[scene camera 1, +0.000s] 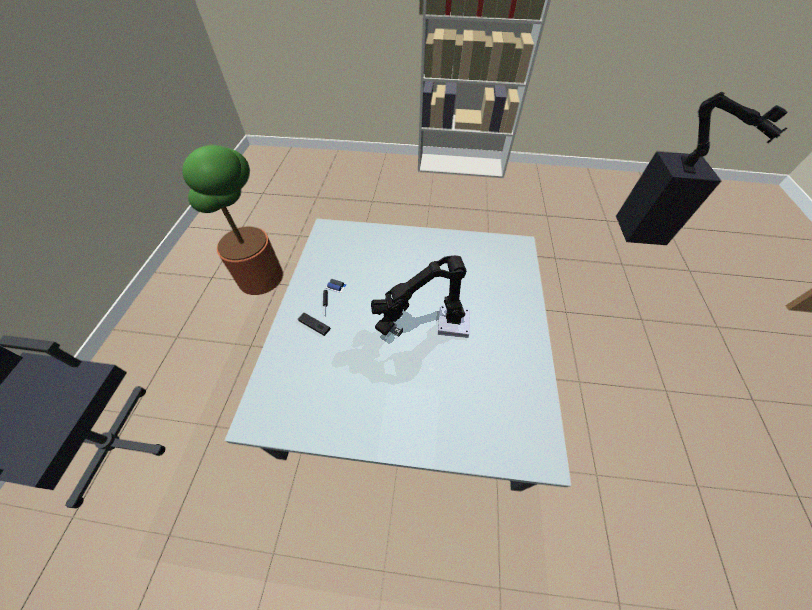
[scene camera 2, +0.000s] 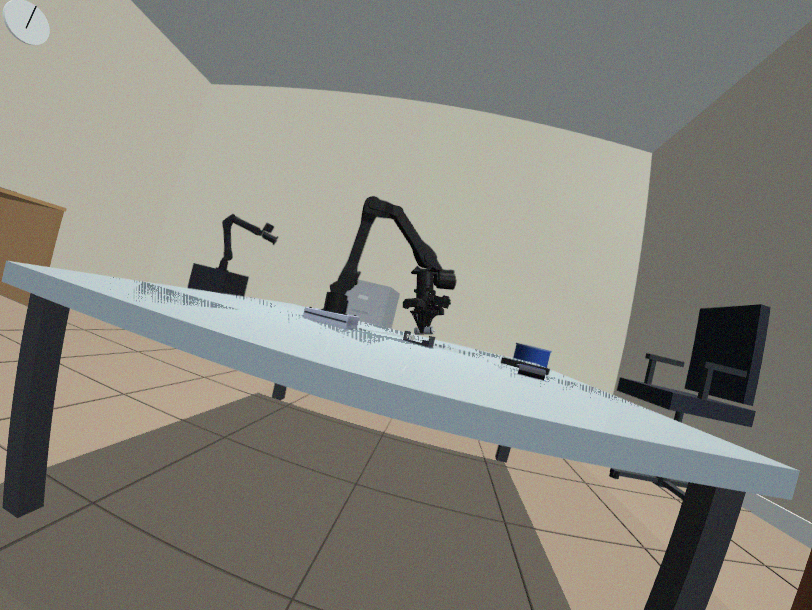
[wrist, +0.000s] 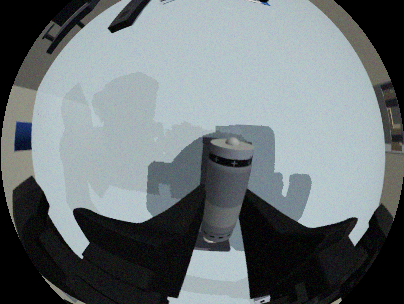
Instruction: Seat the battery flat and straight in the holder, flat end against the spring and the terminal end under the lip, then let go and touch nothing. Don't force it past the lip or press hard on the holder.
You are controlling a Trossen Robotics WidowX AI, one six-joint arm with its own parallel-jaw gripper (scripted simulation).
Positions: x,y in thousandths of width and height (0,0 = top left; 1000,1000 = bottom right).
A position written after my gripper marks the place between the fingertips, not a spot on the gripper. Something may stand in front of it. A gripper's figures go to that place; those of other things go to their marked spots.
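My gripper (wrist: 551,633) is 0.10 m from the lens, and there's a grey battery (wrist: 566,558) that's 0.07 m from the lens.
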